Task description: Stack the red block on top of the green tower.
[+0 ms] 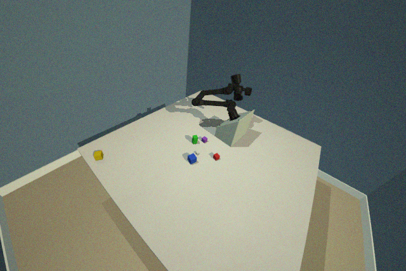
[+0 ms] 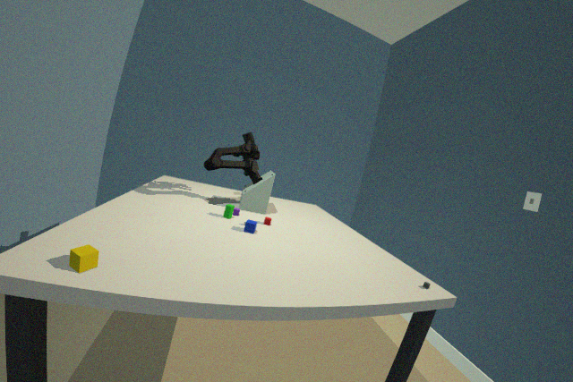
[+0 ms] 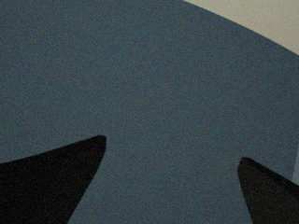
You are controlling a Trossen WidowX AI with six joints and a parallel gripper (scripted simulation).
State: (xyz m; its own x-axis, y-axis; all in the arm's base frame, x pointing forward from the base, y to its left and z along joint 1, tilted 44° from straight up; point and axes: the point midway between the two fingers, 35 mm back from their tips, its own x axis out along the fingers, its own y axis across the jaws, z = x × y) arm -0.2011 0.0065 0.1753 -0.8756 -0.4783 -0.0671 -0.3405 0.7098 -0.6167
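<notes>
Now: the red block 50 cm ahead of my gripper tip, 27 cm below it and 20 cm to the left of it. Also, from my gripper tip: purple block 44 cm ahead, 27 cm below, 4 cm to the left; then yellow block 105 cm ahead, 29 cm to the right, 26 cm below; then blue block 63 cm ahead, 26 cm below, 10 cm to the left.
</notes>
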